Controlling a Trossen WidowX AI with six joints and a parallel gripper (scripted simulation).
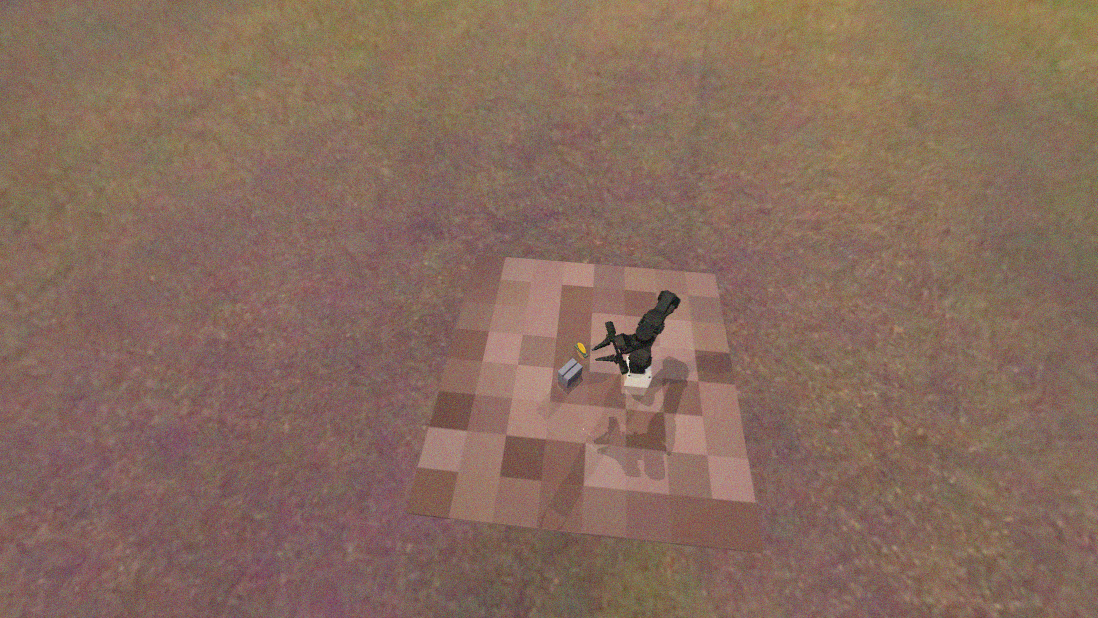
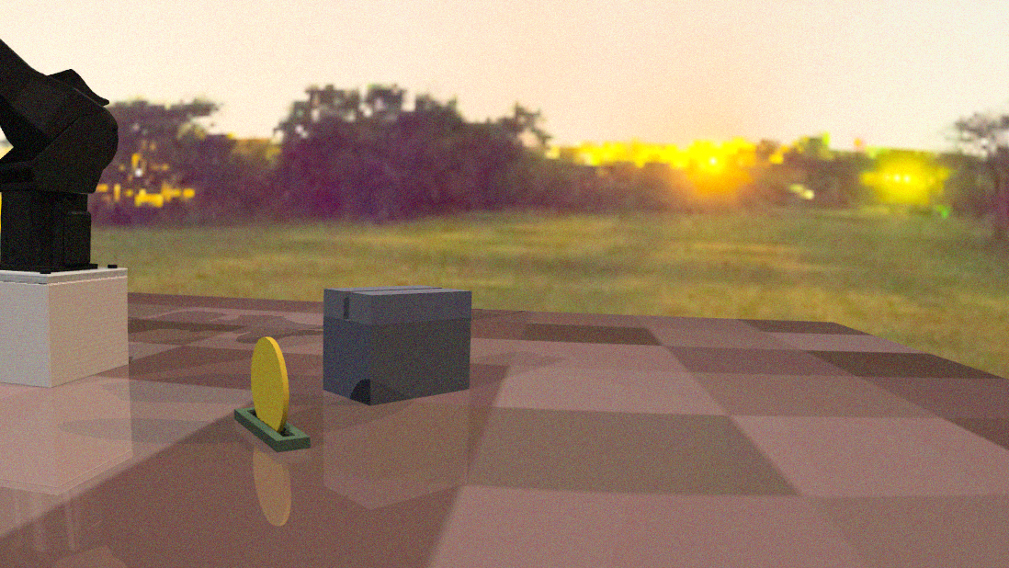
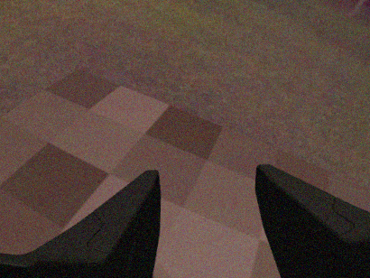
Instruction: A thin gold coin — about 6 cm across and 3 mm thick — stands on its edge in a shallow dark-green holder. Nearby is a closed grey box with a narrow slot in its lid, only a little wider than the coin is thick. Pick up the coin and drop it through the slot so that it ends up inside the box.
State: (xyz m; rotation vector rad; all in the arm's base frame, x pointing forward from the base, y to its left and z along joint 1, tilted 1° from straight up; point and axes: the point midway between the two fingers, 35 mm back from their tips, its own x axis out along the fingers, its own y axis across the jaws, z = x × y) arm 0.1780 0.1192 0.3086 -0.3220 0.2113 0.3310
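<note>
The gold coin is 35 cm below my gripper tip, 23 cm to the right of it and 3 cm ahead of it.
</note>
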